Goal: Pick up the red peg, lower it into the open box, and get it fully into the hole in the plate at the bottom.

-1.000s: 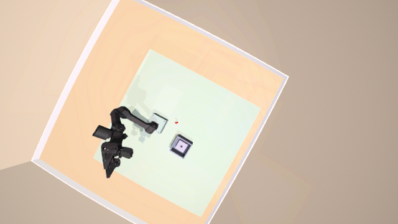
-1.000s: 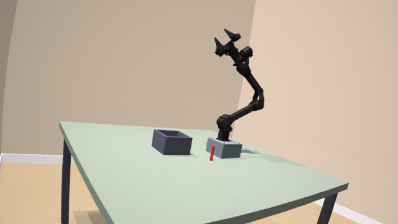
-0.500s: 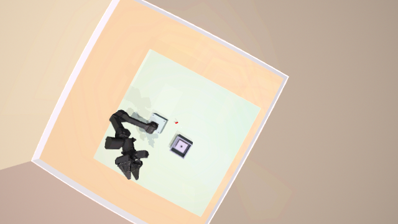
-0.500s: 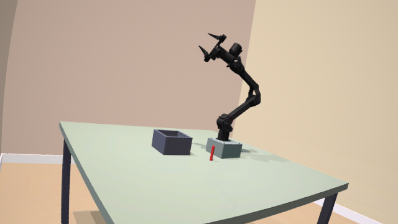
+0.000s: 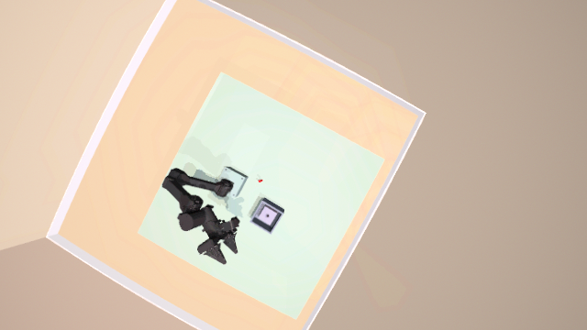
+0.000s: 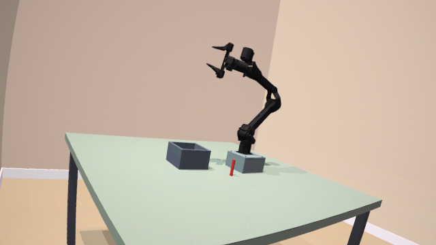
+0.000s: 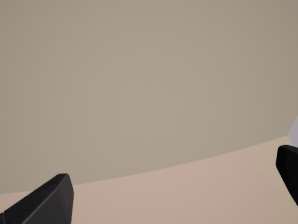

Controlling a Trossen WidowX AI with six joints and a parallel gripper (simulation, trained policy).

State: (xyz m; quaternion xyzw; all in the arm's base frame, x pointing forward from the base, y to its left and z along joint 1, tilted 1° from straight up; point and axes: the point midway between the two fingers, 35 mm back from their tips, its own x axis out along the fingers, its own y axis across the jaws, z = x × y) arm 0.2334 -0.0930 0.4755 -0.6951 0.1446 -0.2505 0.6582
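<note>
My gripper tip is 52 cm above the red peg, 22 cm to the right of it and 8 cm past it. The rest, counted from my gripper tip: grey box 54 cm below, 5 cm ahead, 3 cm to the left.
</note>
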